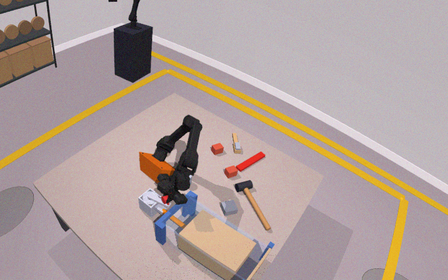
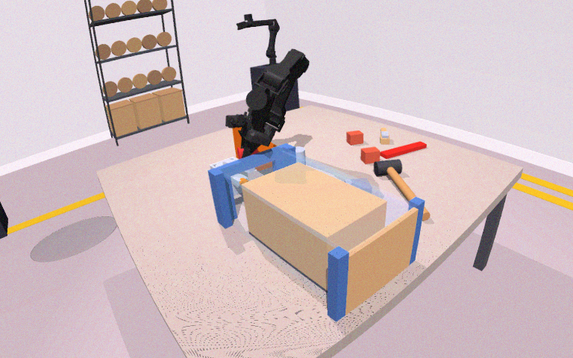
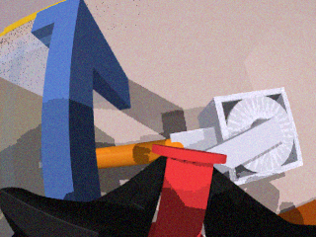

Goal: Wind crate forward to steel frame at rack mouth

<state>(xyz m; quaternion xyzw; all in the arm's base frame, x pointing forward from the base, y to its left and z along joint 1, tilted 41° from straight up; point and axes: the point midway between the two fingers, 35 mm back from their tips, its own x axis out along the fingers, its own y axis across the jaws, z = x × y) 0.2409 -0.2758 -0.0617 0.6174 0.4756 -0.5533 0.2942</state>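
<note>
Now: the winch handle 3 cm behind my gripper tip, 1 cm to the left of it and 3 cm below it. The rest, counted from my gripper tip: red knob: 1 cm ahead, 2 cm to the left; then grey hand winch: 11 cm behind, 1 cm to the right, 10 cm below; then blue steel frame: 7 cm ahead, 2 cm to the right, 3 cm below.
</note>
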